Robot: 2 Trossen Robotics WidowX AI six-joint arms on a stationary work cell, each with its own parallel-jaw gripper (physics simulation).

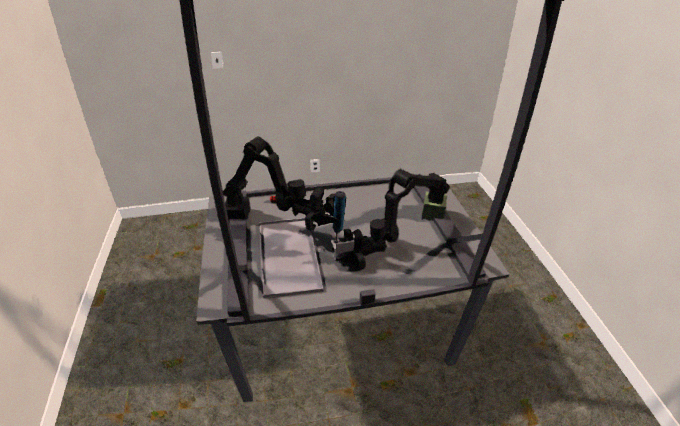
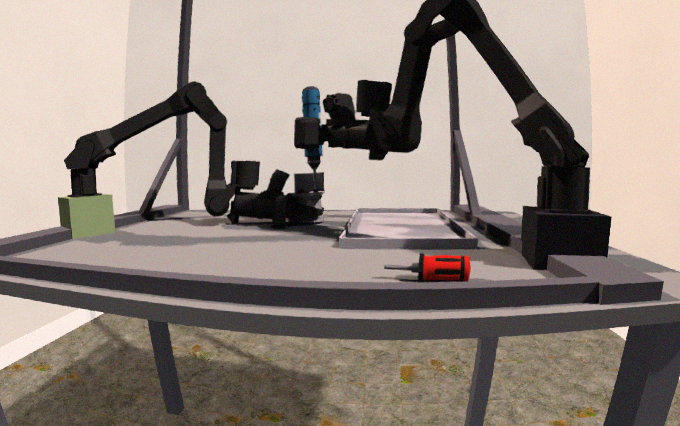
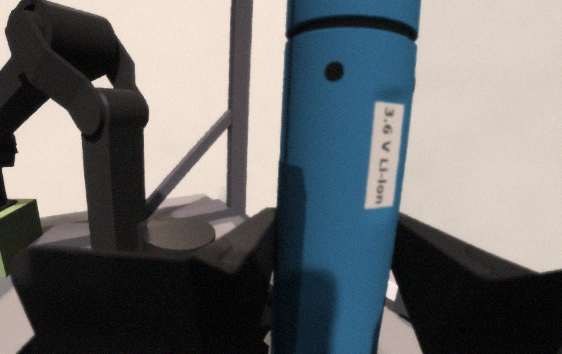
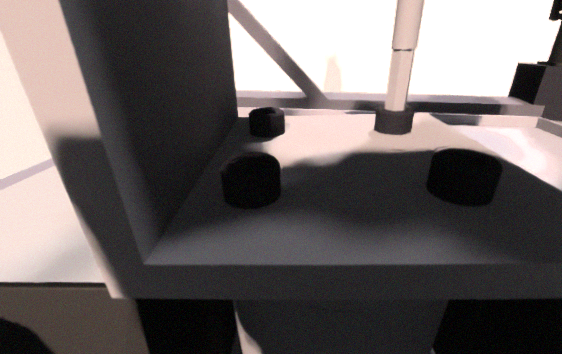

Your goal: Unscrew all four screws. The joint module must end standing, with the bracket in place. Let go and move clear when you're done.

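Where they show: left gripper, fingertip midpoint: (image 1: 341,217) (image 3: 330,220); right gripper, fingertip midpoint: (image 1: 333,254) (image 2: 323,211); left arm's base, link origin: (image 1: 235,203) (image 2: 563,210); right arm's base, link origin: (image 1: 435,199) (image 2: 84,195).
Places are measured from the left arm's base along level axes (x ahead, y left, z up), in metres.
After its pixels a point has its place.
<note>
A blue electric screwdriver (image 1: 339,206) {x 0.468, y -0.269, z 0.195 m} (image 2: 311,102) {x 0.462, y -0.231, z 0.200 m} (image 3: 345,150) {x 0.452, y -0.237, z 0.166 m} stands upright in my left gripper (image 1: 336,218) {x 0.476, y -0.254, z 0.135 m} (image 2: 310,132) {x 0.476, y -0.254, z 0.135 m} (image 3: 330,220) {x 0.476, y -0.254, z 0.135 m}, which is shut on its body. Its bit (image 4: 398,80) {x 0.463, y -0.247, z 0.014 m} sits in the far right screw (image 4: 394,122) {x 0.465, y -0.246, z 0.003 m} on the bracket's flat plate. The other three screws, far left (image 4: 267,122) {x 0.475, y -0.278, z 0.003 m}, near left (image 4: 251,181) {x 0.509, y -0.267, z 0.003 m} and near right (image 4: 465,177) {x 0.498, y -0.236, z 0.004 m}, stand in the plate. The L-shaped bracket (image 1: 343,246) {x 0.487, y -0.294, z 0.025 m} (image 2: 309,182) {x 0.491, y -0.286, z 0.020 m} (image 4: 325,240) lies on the joint module (image 4: 340,325) {x 0.509, y -0.251, z -0.022 m}, its side plate upright. My right gripper (image 4: 336,330) is shut on the module, low over the table.
A shallow pale tray (image 1: 321,273) {x 0.398, y -0.360, z -0.055 m} (image 2: 409,243) {x 0.225, y -0.044, z -0.062 m} lies beside the module. A red screwdriver (image 1: 273,199) {x 0.156, y 0.099, z -0.049 m} (image 2: 445,267) {x 0.165, y 0.125, z -0.051 m} lies near the table edge, close to the left arm's base. Dark frame posts rise from the table. A small dark block (image 1: 367,297) {x 0.572, y -0.496, z -0.028 m} sits at the opposite edge.
</note>
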